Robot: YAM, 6 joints.
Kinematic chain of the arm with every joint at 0, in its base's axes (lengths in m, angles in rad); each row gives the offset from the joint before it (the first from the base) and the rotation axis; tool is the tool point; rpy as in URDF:
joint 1: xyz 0 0 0.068 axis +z
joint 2: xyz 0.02 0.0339 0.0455 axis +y
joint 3: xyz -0.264 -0.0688 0 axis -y
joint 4: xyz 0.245 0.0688 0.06 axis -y
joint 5: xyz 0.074 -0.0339 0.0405 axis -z
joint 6: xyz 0.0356 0 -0.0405 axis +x
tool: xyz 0 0 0 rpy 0 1.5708 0
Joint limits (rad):
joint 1: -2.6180..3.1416
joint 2: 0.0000..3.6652
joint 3: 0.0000..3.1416
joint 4: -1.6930..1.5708
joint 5: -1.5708..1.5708
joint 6: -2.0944..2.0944
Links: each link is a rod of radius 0.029 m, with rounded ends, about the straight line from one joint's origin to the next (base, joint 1, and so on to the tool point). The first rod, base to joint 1, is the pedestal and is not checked.
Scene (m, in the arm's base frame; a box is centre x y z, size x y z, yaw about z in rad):
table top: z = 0
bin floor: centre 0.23 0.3 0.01 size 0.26 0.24 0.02 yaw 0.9
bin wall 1: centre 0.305 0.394 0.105 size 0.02 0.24 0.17 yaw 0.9
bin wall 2: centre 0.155 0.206 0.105 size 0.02 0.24 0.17 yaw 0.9
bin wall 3: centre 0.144 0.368 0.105 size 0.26 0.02 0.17 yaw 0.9
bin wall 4: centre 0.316 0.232 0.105 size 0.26 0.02 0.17 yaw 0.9
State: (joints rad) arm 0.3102 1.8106 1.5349 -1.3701 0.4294 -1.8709
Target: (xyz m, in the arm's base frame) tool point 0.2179 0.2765 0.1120
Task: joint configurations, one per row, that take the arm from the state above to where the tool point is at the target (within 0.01 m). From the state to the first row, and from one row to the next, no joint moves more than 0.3 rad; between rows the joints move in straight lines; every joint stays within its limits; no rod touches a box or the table.
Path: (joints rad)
1: 0.5202 1.8047 1.5977 -1.3351 0.4109 -1.8709
2: 0.7303 1.7988 1.6606 -1.3002 0.3924 -1.8709
3: 0.9403 1.7929 1.7234 -1.2652 0.3739 -1.8709
4: 0.9397 1.9911 1.5914 -1.2634 0.3672 -1.8709
5: 0.9391 2.1892 1.4593 -1.2617 0.3605 -1.8709

